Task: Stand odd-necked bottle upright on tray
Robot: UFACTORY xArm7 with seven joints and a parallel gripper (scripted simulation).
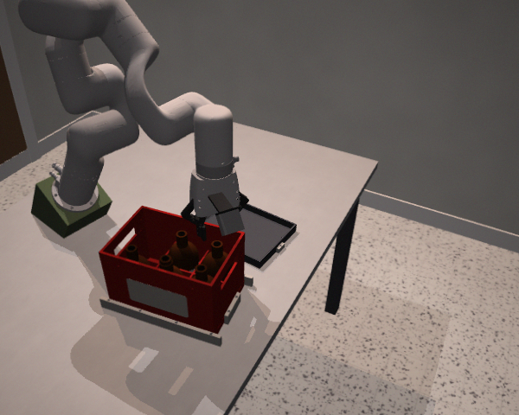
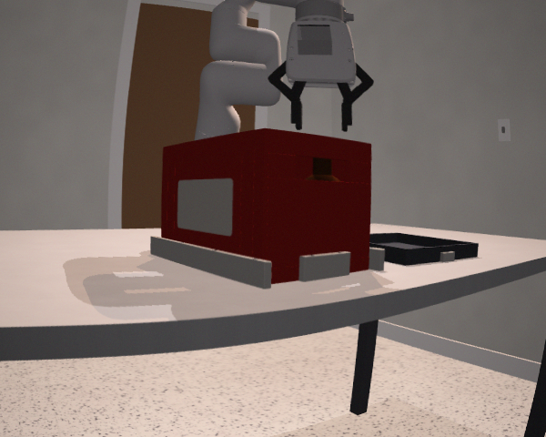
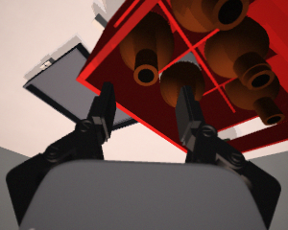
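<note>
Now: hand 130 mm above the red crate, 80 mm past it and 50 mm to the left of it. The rest, counted from my hand: black tray (240 mm to the left, 200 mm below, 40 mm behind).
</note>
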